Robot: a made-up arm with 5 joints. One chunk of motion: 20 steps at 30 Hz.
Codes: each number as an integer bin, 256 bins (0 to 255) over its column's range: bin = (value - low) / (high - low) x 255, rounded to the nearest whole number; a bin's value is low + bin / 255 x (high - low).
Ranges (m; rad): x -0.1..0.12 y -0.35..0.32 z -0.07..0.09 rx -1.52..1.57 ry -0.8..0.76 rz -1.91..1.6
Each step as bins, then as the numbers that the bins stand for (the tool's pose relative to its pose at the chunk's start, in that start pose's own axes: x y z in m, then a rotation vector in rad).
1 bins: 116 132 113 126 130 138
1 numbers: 0.0001 -0.0032 0.0009 0.0068 -0.0047 -0.0105
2 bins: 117 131 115 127 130 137
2 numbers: 0.0009 -0.0058 0.0022 0.0189 -0.0047 -0.0242
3 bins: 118 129 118 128 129 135
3 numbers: 0.0018 -0.0111 0.0040 0.0311 -0.0108 -0.0518
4 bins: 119 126 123 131 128 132
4 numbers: 0.0027 -0.0189 0.0072 0.0674 -0.0169 -0.0931
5 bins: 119 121 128 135 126 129
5 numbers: 0.0027 -0.0321 0.0103 0.1159 -0.0292 -0.1344
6 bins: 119 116 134 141 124 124
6 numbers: 0.0027 -0.0452 0.0141 0.1886 -0.0414 -0.2032
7 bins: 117 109 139 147 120 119
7 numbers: 0.0009 -0.0636 0.0172 0.2613 -0.0659 -0.2720
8 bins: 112 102 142 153 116 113
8 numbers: -0.0034 -0.0820 0.0191 0.3340 -0.0904 -0.3546
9 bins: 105 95 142 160 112 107
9 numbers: -0.0094 -0.1004 0.0191 0.4188 -0.1148 -0.4372
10 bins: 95 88 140 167 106 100
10 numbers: -0.0180 -0.1188 0.0178 0.5036 -0.1515 -0.5335
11 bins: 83 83 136 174 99 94
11 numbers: -0.0284 -0.1319 0.0153 0.5885 -0.1944 -0.6161
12 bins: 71 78 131 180 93 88
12 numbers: -0.0387 -0.1451 0.0122 0.6612 -0.2311 -0.6987
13 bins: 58 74 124 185 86 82
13 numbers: -0.0500 -0.1556 0.0078 0.7218 -0.2739 -0.7813
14 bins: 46 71 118 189 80 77
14 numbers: -0.0603 -0.1635 0.0040 0.7702 -0.3106 -0.8501
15 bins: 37 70 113 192 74 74
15 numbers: -0.0681 -0.1661 0.0009 0.8066 -0.3473 -0.8914
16 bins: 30 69 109 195 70 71
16 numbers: -0.0741 -0.1687 -0.0016 0.8429 -0.3718 -0.9327
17 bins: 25 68 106 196 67 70
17 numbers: -0.0784 -0.1713 -0.0035 0.8551 -0.3901 -0.9465
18 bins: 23 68 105 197 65 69
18 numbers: -0.0802 -0.1713 -0.0041 0.8672 -0.4024 -0.9602
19 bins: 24 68 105 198 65 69
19 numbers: -0.0793 -0.1713 -0.0041 0.8793 -0.4024 -0.9602
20 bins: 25 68 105 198 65 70
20 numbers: -0.0784 -0.1713 -0.0041 0.8793 -0.4024 -0.9465
